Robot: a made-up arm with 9 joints. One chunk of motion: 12 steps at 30 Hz.
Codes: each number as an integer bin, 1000 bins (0 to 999) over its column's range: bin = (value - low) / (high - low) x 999, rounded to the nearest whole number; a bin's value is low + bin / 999 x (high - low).
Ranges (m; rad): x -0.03..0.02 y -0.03..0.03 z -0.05..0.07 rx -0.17..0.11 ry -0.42..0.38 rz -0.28..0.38
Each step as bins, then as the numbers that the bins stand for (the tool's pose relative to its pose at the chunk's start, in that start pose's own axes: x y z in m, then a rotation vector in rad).
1 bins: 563 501 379 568 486 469
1 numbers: -0.0018 0.0001 -0.0045 -0.0108 -0.0308 0.0298
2 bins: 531 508 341 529 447 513
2 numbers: -0.0034 0.0005 -0.0090 -0.0217 -0.0620 0.0589
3 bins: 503 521 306 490 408 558
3 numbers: -0.0048 0.0013 -0.0132 -0.0327 -0.0933 0.0886
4 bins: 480 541 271 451 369 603
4 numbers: -0.0060 0.0025 -0.0174 -0.0436 -0.1245 0.1184
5 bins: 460 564 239 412 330 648
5 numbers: -0.0070 0.0039 -0.0213 -0.0545 -0.1557 0.1481
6 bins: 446 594 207 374 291 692
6 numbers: -0.0077 0.0057 -0.0251 -0.0652 -0.1870 0.1772
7 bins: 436 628 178 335 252 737
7 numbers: -0.0082 0.0077 -0.0286 -0.0761 -0.2182 0.2069
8 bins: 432 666 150 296 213 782
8 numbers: -0.0084 0.0100 -0.0320 -0.0870 -0.2494 0.2366
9 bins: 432 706 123 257 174 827
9 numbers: -0.0084 0.0124 -0.0352 -0.0980 -0.2807 0.2664
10 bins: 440 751 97 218 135 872
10 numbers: -0.0080 0.0151 -0.0383 -0.1089 -0.3119 0.2961
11 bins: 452 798 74 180 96 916
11 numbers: -0.0074 0.0179 -0.0411 -0.1195 -0.3431 0.3252
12 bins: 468 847 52 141 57 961
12 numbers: -0.0066 0.0209 -0.0438 -0.1305 -0.3744 0.3549
